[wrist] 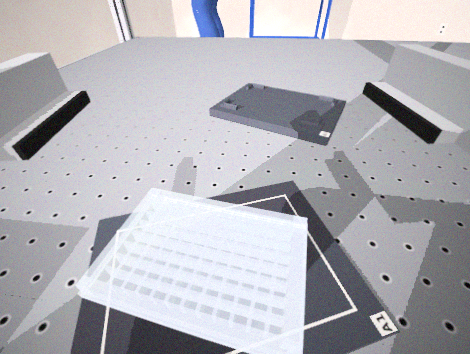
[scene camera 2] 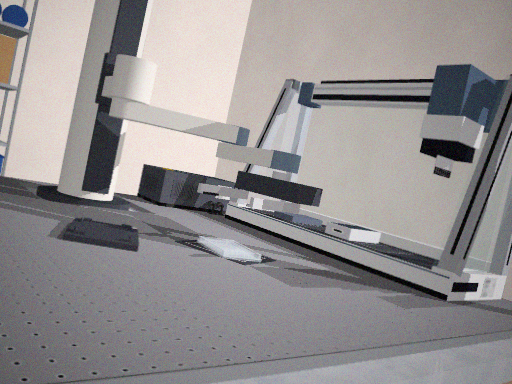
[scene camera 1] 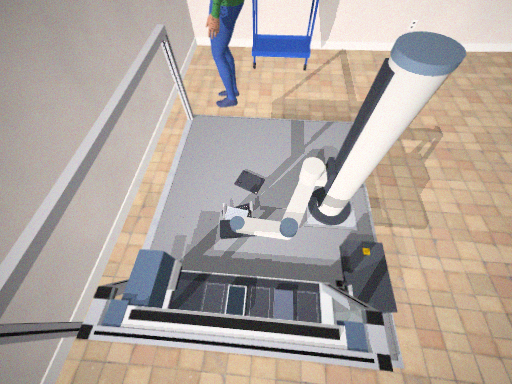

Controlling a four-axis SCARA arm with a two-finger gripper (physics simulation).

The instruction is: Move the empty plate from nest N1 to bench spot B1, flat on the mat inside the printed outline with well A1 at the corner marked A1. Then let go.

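Places are measured from the arm's base along level axes (x right, y ahead, z up), in millimetres.
Where they show: gripper, fingertip midpoint: (wrist: 228, 72) (scene camera 2: 224, 194) (scene camera 1: 237, 202); arm's base, link origin: (scene camera 2: 83, 201) (scene camera 1: 328, 206).
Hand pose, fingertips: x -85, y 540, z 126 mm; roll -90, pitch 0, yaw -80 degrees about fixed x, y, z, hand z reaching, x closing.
Each offset is from my fingertips to the top centre of the thing. "pt": to the spot under its first point.
The clear plate @(dx -28, dy +14, dz -97 mm) (scene camera 1: 236, 213) (scene camera 2: 230, 248) (wrist: 210, 260) lies on the dark mat of B1 @(dx -31, dy +5, dz -111 mm) (scene camera 2: 268, 260) (wrist: 325, 295), turned relative to the printed outline. In the wrist view its edges cross the outline, and its left corner reaches past the mat's edge. The A1 mark @(dx -55, dy -90, dz -111 mm) (wrist: 384, 323) shows at the mat's lower right, apart from the plate. Which plate corner holds well A1 I cannot tell. The dark nest N1 @(dx +212, dy -42, dz -96 mm) (scene camera 1: 250, 181) (scene camera 2: 102, 234) (wrist: 270, 110) holds no plate. My gripper (scene camera 1: 238, 210) (scene camera 2: 244, 199) (wrist: 228, 72) is open and empty above the plate.
The arm's column (scene camera 1: 390, 130) (scene camera 2: 82, 125) stands beside the bench spot. A gantry machine (scene camera 1: 235, 325) (scene camera 2: 325, 257) with a head @(pt dx -380, dy +212, dz +285 mm) (scene camera 2: 450, 105) and a dark box (scene camera 1: 367, 275) (scene camera 2: 155, 185) stand near the bench edge. A person (scene camera 1: 227, 50) and a blue cart (scene camera 1: 281, 46) are behind.
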